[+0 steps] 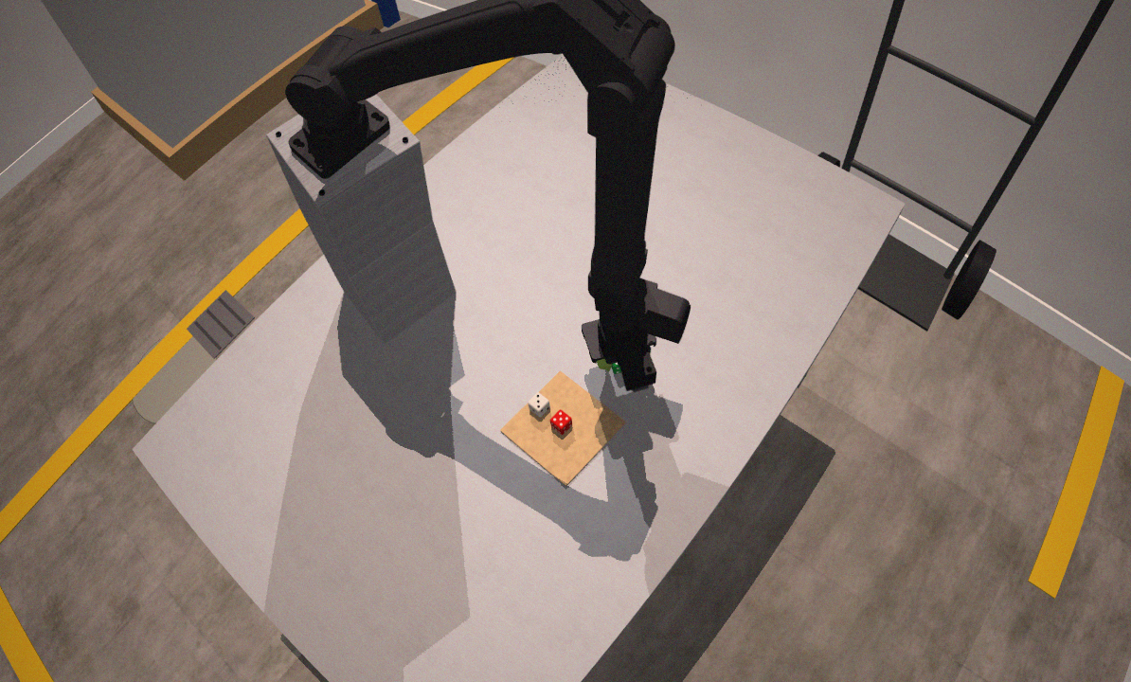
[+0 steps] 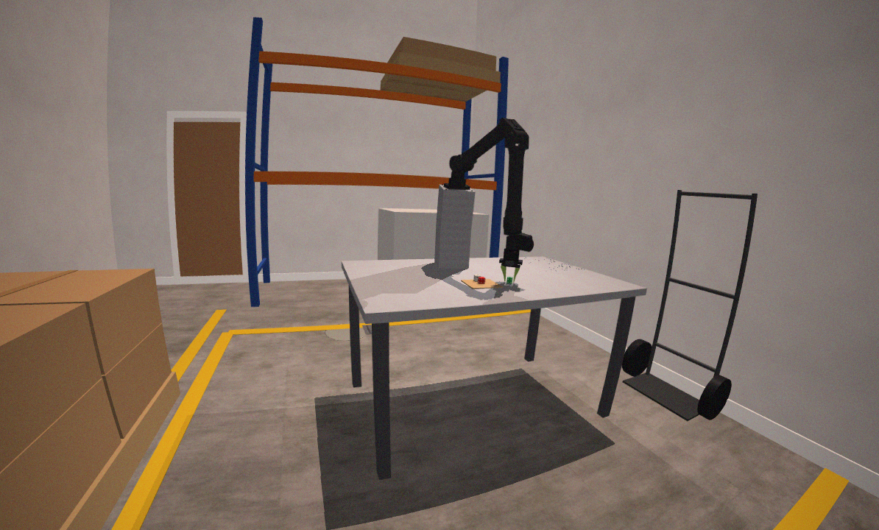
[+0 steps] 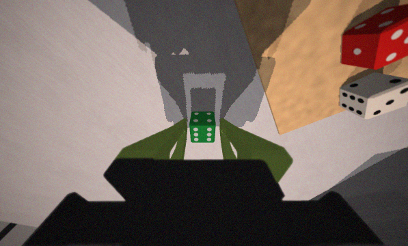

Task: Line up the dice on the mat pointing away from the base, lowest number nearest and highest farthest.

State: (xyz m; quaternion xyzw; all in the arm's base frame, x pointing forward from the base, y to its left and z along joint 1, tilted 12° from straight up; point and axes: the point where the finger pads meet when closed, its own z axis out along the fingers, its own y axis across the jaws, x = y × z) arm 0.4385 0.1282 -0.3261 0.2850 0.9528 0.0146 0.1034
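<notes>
Right now the green die is right at my hand. Round my hand: red die (140 mm to the right); tan mat (140 mm to the right, 10 mm below); white die (50 mm behind, 140 mm to the right).
</notes>
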